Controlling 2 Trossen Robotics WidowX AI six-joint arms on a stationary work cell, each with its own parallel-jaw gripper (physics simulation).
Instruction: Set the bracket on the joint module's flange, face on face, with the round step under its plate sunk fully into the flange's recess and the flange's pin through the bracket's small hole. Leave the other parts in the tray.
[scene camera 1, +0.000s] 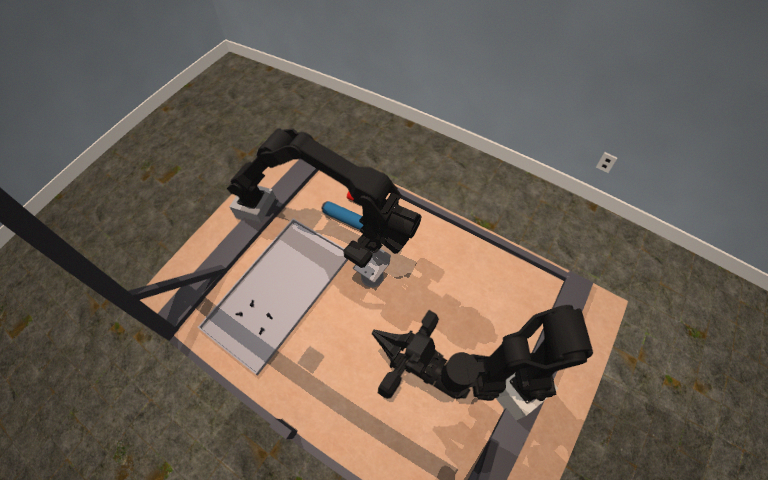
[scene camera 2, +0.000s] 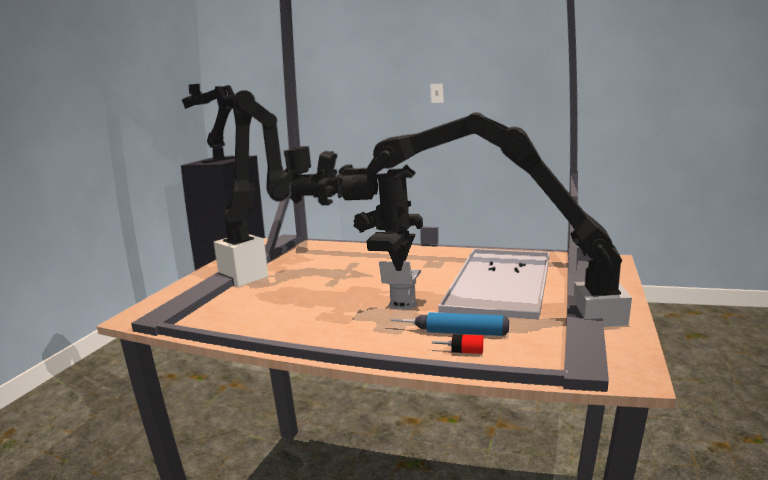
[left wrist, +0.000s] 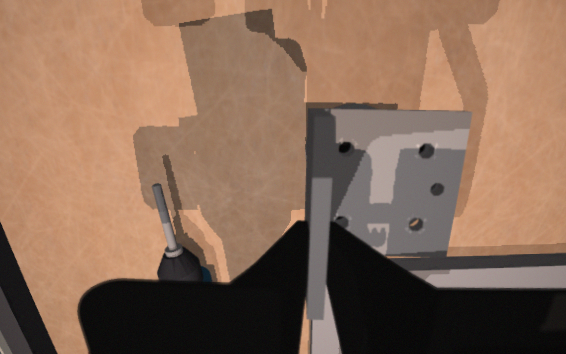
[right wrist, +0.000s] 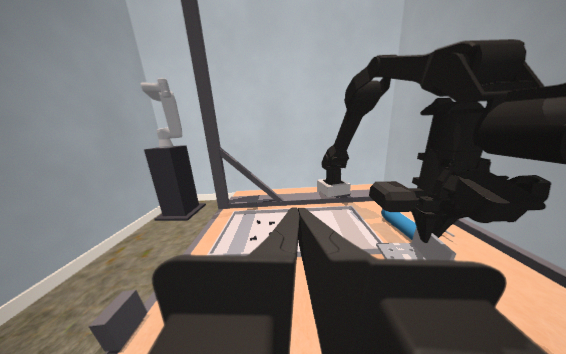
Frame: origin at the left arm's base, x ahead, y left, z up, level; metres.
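Seen in the pictures: left gripper, fingertip midpoint: (scene camera 1: 375, 250) (scene camera 2: 399, 269) (left wrist: 314, 232) (right wrist: 426, 241); right gripper, fingertip midpoint: (scene camera 1: 372, 331) (right wrist: 297, 214); left arm's base at its link origin: (scene camera 1: 250, 197) (scene camera 2: 602, 289) (right wrist: 333, 181); right arm's base at its link origin: (scene camera 1: 528, 384) (scene camera 2: 238, 240).
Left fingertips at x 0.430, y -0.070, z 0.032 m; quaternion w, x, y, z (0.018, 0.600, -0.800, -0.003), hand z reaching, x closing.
Pixels of each thing's top centre, then the offset from my left fingertips to it. "spot": a spot on its surface instead.
- grey joint module at its top centre: (scene camera 2: 402, 278) (scene camera 1: 371, 266) dz -0.031, dx -0.002, dy -0.034 m
- shallow tray at its top centre: (scene camera 2: 501, 275) (scene camera 1: 275, 289) (right wrist: 293, 225) dz -0.079, dx -0.240, dy -0.163 m
- blue screwdriver at a spot on its surface: (scene camera 2: 467, 323) spot: dz -0.065, dx -0.138, dy +0.140 m
- red-and-black driver at its top centre: (scene camera 2: 457, 335) dz -0.061, dx -0.115, dy +0.198 m
The grey L-shaped bracket (scene camera 1: 366, 271) (scene camera 2: 394, 272) (left wrist: 385, 192) (right wrist: 397, 251) is over the top of the grey joint module (scene camera 2: 402, 295), its holed plate facing up and its wall upright. The plate looks slightly tilted in scene camera 2. My left gripper (scene camera 2: 399, 267) (left wrist: 314, 232) (right wrist: 426, 241) points down and is shut on the bracket's upright wall. The plate hides the flange, recess and step; I cannot tell whether the pin is in the small hole. My right gripper (scene camera 1: 374, 332) (right wrist: 297, 214) is shut and empty, apart from the bracket.
The shallow tray (scene camera 1: 283, 271) (scene camera 2: 509, 291) beside the module holds several small black screws (scene camera 1: 269, 315) (scene camera 2: 516, 270). A blue screwdriver (scene camera 1: 342, 215) (scene camera 2: 467, 323) and a red-and-black driver (scene camera 2: 471, 344) lie near the module. Dark frame rails (scene camera 2: 339, 353) edge the table.
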